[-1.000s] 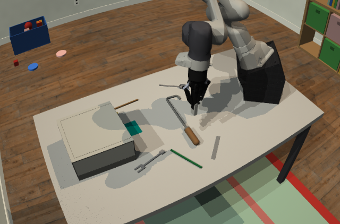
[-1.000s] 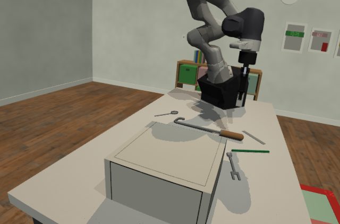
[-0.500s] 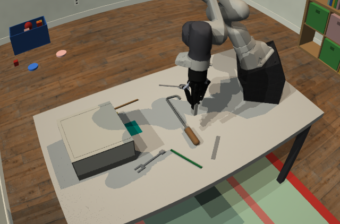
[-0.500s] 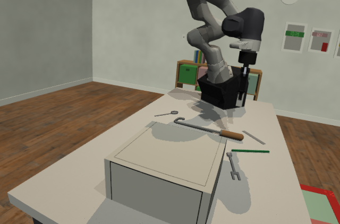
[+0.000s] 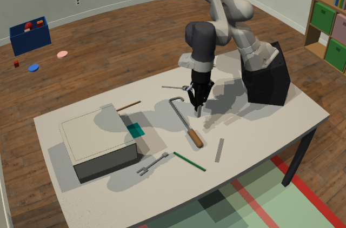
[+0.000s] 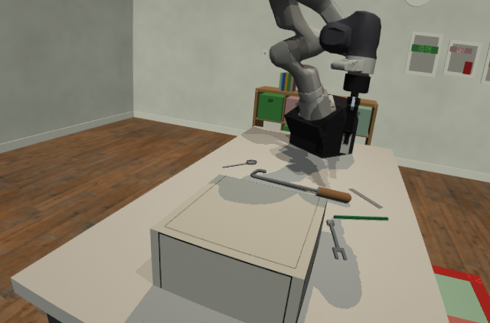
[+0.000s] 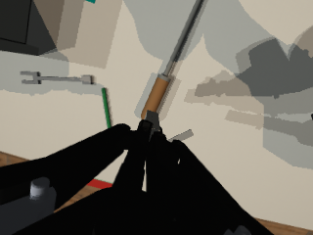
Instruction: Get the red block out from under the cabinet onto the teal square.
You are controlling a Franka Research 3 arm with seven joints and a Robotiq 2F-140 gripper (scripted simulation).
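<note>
Now: hand 60 mm past the grey strip, 110 mm to the right of it and 200 mm above it. Round my hand: tool with grey shaft (60 mm behind, 130 mm to the right, 190 mm below); then grey forked tool (230 mm ahead, 200 mm below); then green stick (90 mm ahead, 80 mm to the left, 200 mm below).
</note>
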